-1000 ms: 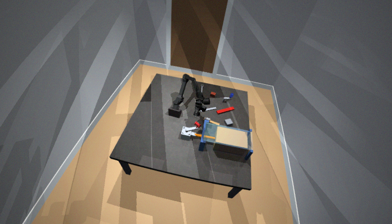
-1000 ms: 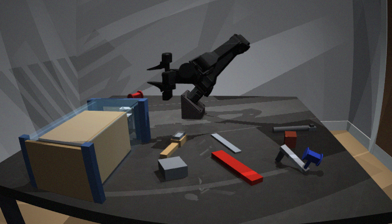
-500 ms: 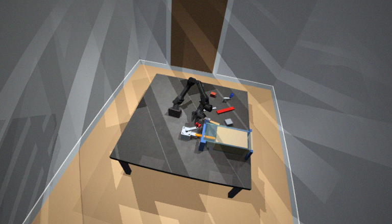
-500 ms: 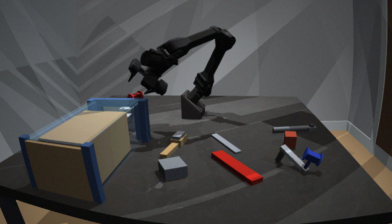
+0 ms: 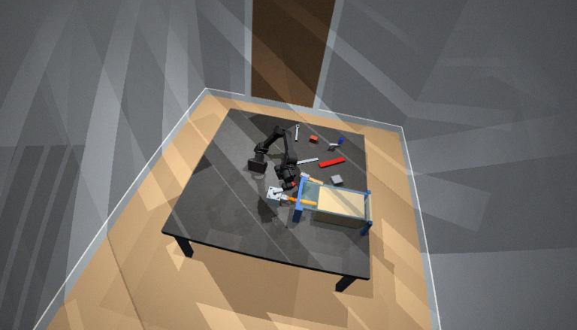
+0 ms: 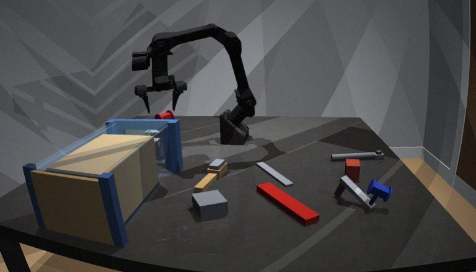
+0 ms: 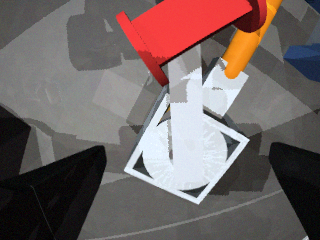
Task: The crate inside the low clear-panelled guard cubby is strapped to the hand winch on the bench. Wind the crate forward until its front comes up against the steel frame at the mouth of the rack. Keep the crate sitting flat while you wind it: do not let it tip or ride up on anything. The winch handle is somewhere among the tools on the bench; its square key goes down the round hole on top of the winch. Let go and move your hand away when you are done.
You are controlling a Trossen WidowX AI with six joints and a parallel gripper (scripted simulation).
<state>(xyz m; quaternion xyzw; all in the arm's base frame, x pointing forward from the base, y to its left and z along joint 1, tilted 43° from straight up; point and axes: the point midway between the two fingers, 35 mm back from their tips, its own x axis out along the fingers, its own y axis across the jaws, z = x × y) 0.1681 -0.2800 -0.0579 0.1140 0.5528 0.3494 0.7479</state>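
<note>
My gripper tip is 60 mm short of the red spool-shaped grip, 20 mm to the right of it and 20 mm above it. Also, from my gripper tip: grey winch 130 mm below, 60 mm behind, 30 mm to the right; then clear-panelled cubby 360 mm ahead, 70 mm to the right, 50 mm below; then wooden-handled tool 210 mm ahead, 190 mm to the left, 140 mm below.
</note>
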